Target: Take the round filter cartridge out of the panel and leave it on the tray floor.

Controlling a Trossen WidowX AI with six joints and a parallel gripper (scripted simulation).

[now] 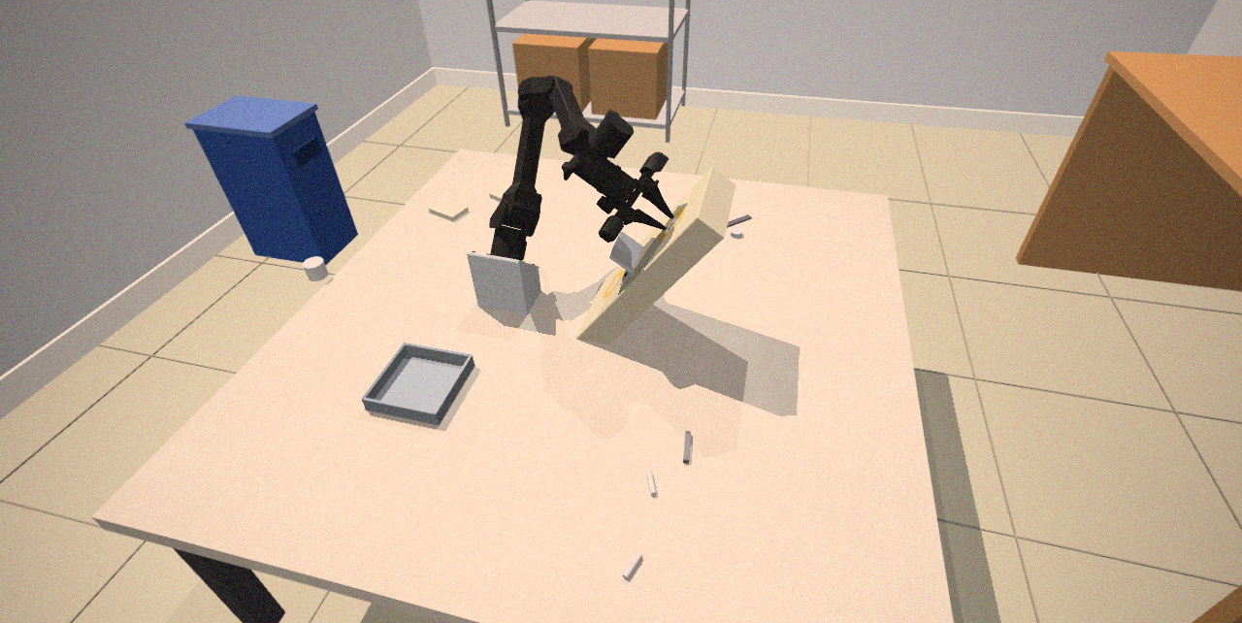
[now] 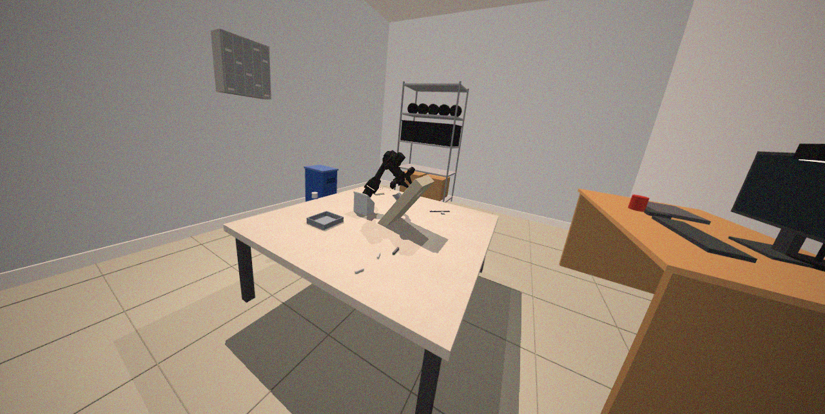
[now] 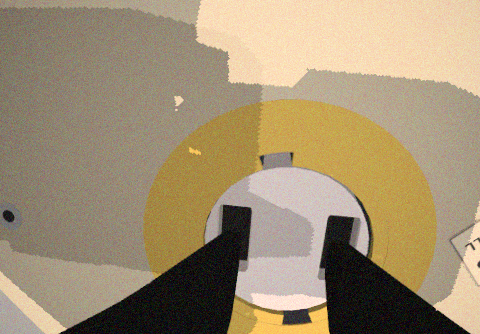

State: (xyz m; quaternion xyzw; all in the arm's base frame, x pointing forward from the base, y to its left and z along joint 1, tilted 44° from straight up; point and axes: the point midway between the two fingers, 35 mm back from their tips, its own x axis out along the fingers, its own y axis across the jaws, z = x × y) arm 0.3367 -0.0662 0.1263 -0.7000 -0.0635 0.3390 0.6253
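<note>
Right now my gripper tip is 20 mm short of the round white filter cartridge and 10 mm above it. Also, from my gripper tip: grey tray 390 mm behind, 330 mm to the right, 250 mm below; beige service panel 30 mm behind, 80 mm below.
</note>
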